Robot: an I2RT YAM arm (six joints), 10 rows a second.
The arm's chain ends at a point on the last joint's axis. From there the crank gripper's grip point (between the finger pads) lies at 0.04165 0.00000 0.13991 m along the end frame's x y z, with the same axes.
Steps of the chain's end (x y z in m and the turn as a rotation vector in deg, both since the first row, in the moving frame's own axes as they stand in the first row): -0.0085, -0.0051, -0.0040, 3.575, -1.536, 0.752; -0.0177, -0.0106, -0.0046, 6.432, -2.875, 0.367; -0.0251, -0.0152, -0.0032, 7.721, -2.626, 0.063; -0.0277, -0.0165, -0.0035, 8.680, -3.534, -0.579; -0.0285, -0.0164, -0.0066, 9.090, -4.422, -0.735; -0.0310, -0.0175, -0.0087, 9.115, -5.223, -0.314; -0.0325, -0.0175, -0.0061, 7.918, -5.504, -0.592; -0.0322, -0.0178, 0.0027, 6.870, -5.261, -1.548
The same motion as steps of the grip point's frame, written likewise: -0.0122, -0.0133, -0.0032, 3.575, -1.536, 0.752; -0.0247, -0.0261, -0.0036, 6.432, -2.875, 0.367; -0.0315, -0.0341, -0.0027, 7.721, -2.626, 0.063; -0.0365, -0.0382, -0.0028, 8.680, -3.534, -0.579; -0.0395, -0.0392, -0.0056, 9.090, -4.422, -0.735; -0.0439, -0.0401, -0.0073, 9.115, -5.223, -0.314; -0.0462, -0.0374, -0.0041, 7.918, -5.504, -0.592; -0.0454, -0.0357, 0.0048, 6.870, -5.261, -1.548
